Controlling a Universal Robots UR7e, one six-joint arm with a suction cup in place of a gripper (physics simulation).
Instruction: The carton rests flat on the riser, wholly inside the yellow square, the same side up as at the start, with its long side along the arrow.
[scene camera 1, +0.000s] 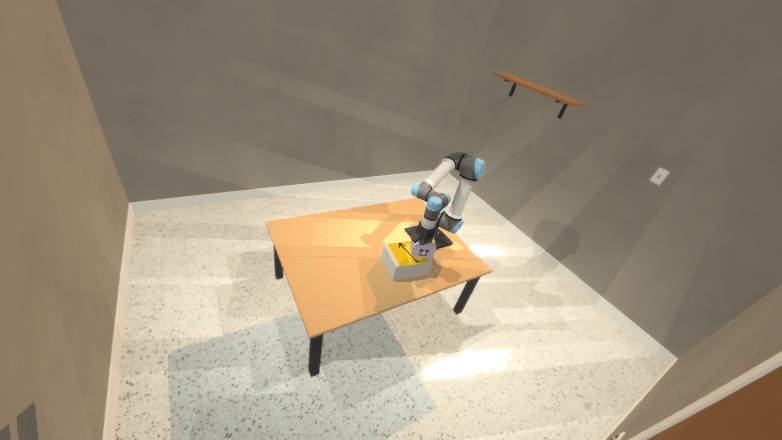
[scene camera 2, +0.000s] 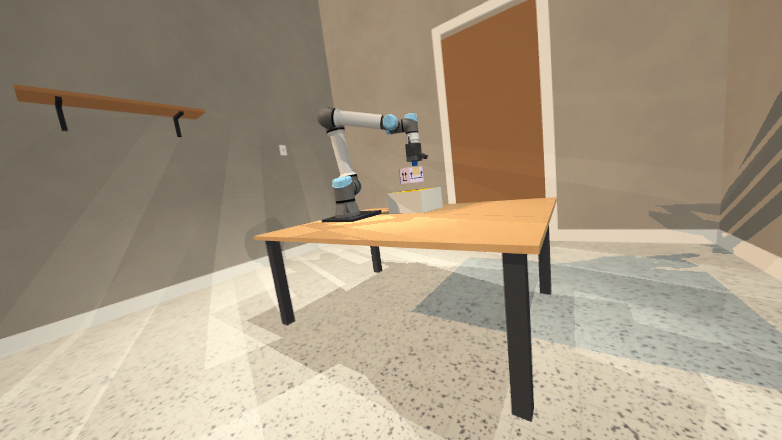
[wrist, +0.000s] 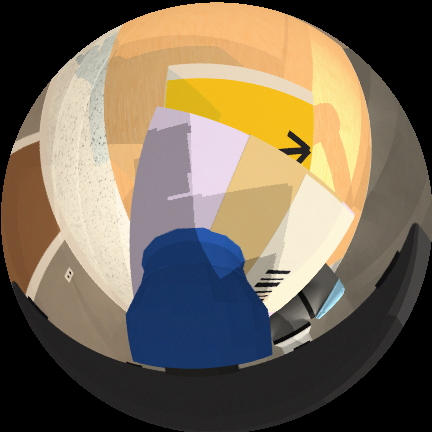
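The pale lilac carton (scene camera 1: 423, 251) (scene camera 2: 411, 175) (wrist: 215, 145) has a tan tape strip, a white label and upward arrows on its sides. My suction gripper (scene camera 1: 422, 242) (scene camera 2: 415, 163) (wrist: 194, 237) is on the carton's top and holds it upright, roughly level. In scene camera 2 a gap shows between the carton and the grey-white riser (scene camera 1: 413, 271) (scene camera 2: 403, 203) (wrist: 225, 71) below. The yellow square (scene camera 1: 394, 255) (wrist: 240, 100) covers most of the riser's top. The black arrow (scene camera 1: 407, 251) (wrist: 299, 149) is partly hidden by the carton in the wrist view, where the carton's edges look turned from the arrow.
The riser stands on the wooden table (scene camera 1: 322, 268) (scene camera 2: 464, 229) (wrist: 250, 30). The arm's black base plate (scene camera 1: 444, 240) (scene camera 2: 352, 216) is close to the riser. A wall shelf (scene camera 1: 538, 88) (scene camera 2: 109, 102) is away from the table.
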